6 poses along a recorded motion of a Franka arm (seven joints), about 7 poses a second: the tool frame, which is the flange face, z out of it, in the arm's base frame.
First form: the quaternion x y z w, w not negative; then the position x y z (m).
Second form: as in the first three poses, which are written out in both.
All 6 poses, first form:
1: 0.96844, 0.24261, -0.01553, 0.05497, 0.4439, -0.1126, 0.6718
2: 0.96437, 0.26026, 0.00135, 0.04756, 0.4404, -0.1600, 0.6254
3: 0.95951, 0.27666, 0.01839, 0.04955, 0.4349, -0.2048, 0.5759
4: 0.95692, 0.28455, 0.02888, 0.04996, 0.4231, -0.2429, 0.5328
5: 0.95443, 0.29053, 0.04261, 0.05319, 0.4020, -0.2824, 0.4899
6: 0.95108, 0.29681, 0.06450, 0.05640, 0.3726, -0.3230, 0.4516
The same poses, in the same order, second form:
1: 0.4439, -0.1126, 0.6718, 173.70, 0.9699, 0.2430, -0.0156
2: 0.4404, -0.1600, 0.6254, 174.55, 0.9655, 0.2606, 0.0014
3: 0.4349, -0.2048, 0.5759, 174.32, 0.9607, 0.2770, 0.0184
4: 0.4231, -0.2429, 0.5328, 174.27, 0.9581, 0.2849, 0.0289
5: 0.4020, -0.2824, 0.4899, 173.90, 0.9558, 0.2909, 0.0427
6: 0.3726, -0.3230, 0.4516, 173.53, 0.9526, 0.2973, 0.0646
